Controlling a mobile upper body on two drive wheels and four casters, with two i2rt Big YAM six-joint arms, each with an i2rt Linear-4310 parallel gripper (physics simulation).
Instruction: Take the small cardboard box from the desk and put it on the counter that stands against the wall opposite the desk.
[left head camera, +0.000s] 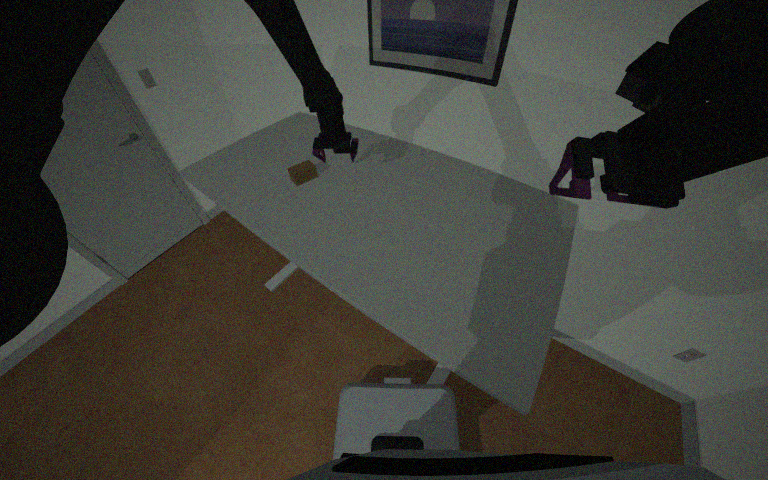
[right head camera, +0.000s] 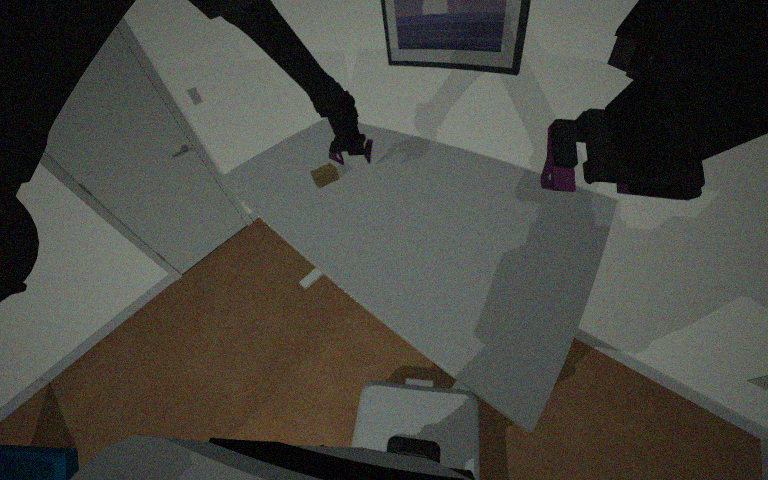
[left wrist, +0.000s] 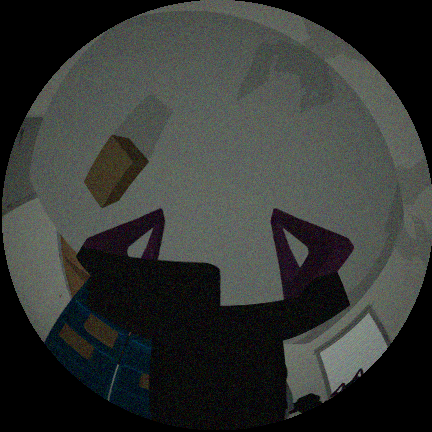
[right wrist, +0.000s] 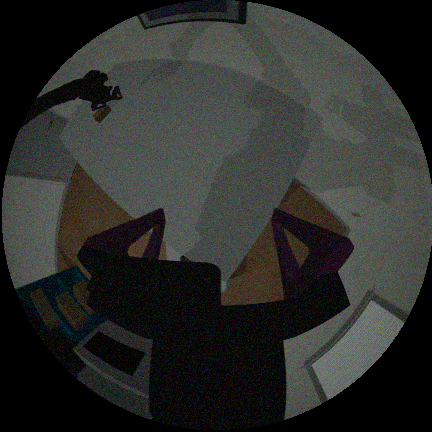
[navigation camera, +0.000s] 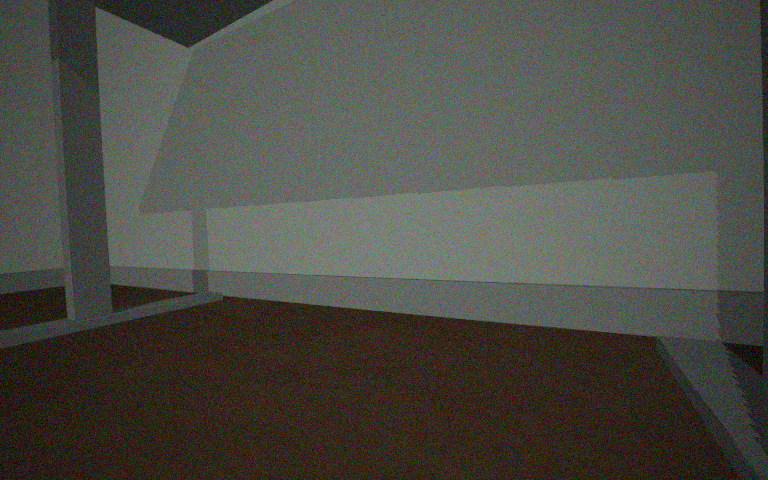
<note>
I see my left gripper (left head camera: 339, 161), my right gripper (right head camera: 580, 185), a brown cardboard box (left wrist: 119, 161), a grey desk (right head camera: 465, 257), a framed picture (left head camera: 469, 47) and a grey door (right head camera: 120, 143).
My left gripper shows as well in the right head camera view (right head camera: 356, 162) and in the left wrist view (left wrist: 217, 214). My right gripper is seen too in the left head camera view (left head camera: 579, 192) and in the right wrist view (right wrist: 218, 213). The grey desk shows as well in the left head camera view (left head camera: 468, 266) and in the left wrist view (left wrist: 235, 118). The navigation camera view misses the brown cardboard box: it is out of frame.
</note>
